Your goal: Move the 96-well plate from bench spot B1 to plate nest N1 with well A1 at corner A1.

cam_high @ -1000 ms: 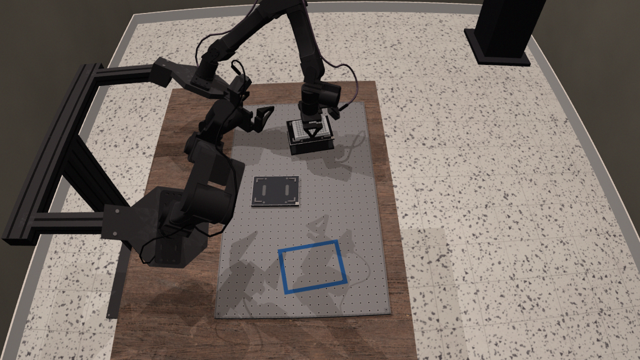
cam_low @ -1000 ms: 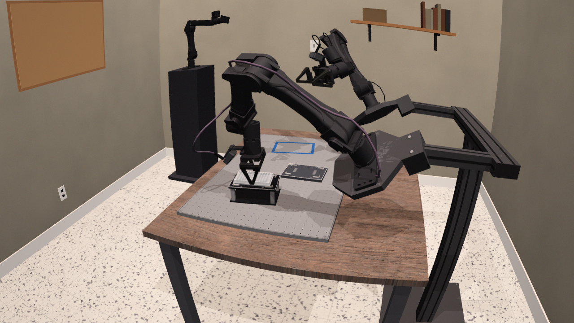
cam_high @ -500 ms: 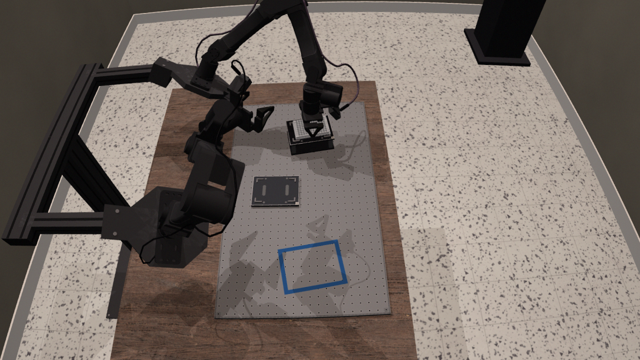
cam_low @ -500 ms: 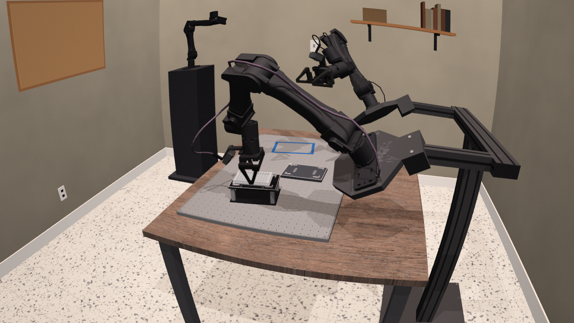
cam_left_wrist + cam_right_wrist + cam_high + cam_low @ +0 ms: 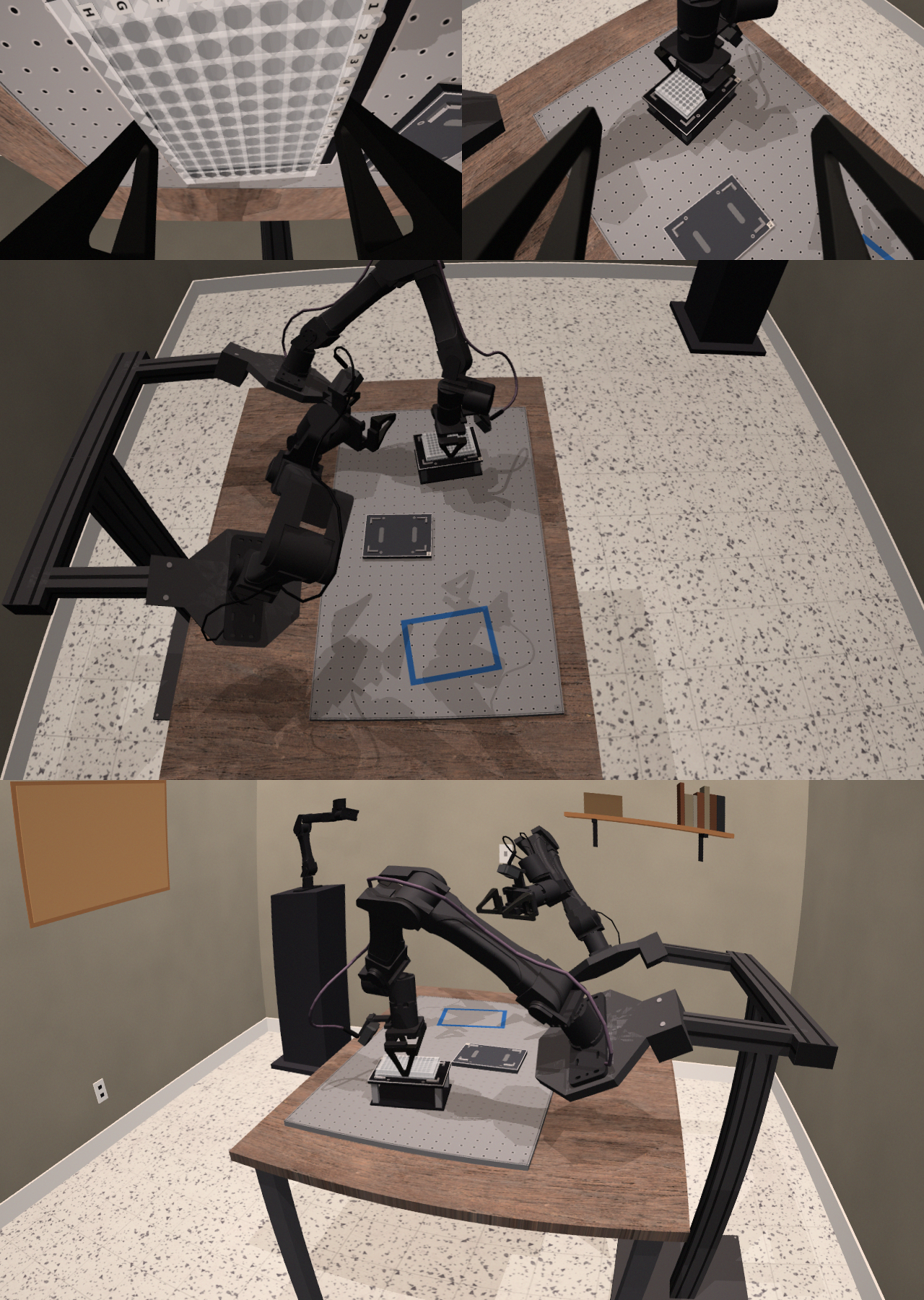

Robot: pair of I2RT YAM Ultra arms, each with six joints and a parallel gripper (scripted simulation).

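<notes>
Right now the raised black nest is 20 mm below my left hand. The rest, counted from my left hand: clear 96-well plate: right at my left hand.
</notes>
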